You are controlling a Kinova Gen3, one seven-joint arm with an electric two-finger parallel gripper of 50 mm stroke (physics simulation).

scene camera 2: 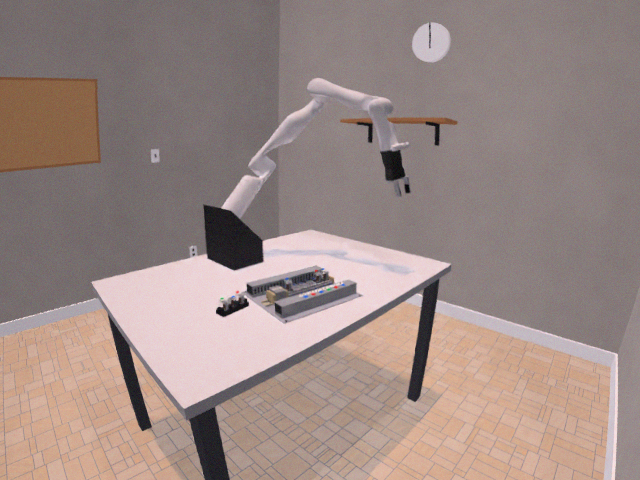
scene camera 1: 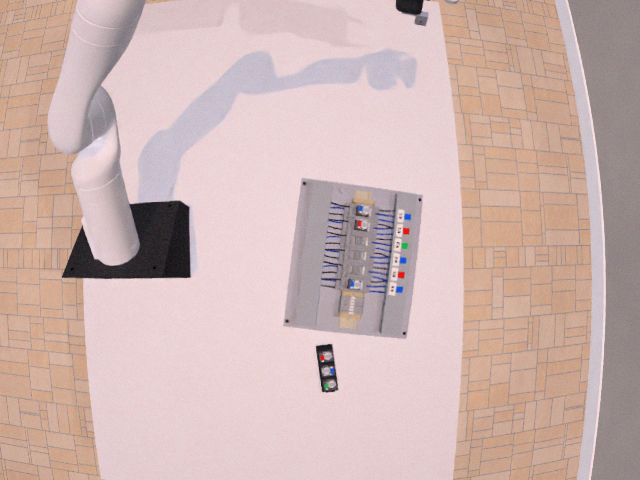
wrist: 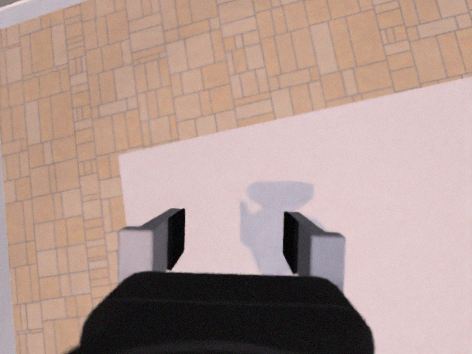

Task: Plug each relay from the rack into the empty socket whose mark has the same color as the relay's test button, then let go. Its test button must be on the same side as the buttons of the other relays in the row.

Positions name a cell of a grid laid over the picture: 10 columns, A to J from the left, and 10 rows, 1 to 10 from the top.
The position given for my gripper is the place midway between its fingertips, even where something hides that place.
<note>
I see my gripper (scene camera 2: G5) and a grey panel (scene camera 1: F7).
My gripper also shows in the wrist view (wrist: E7).
</note>
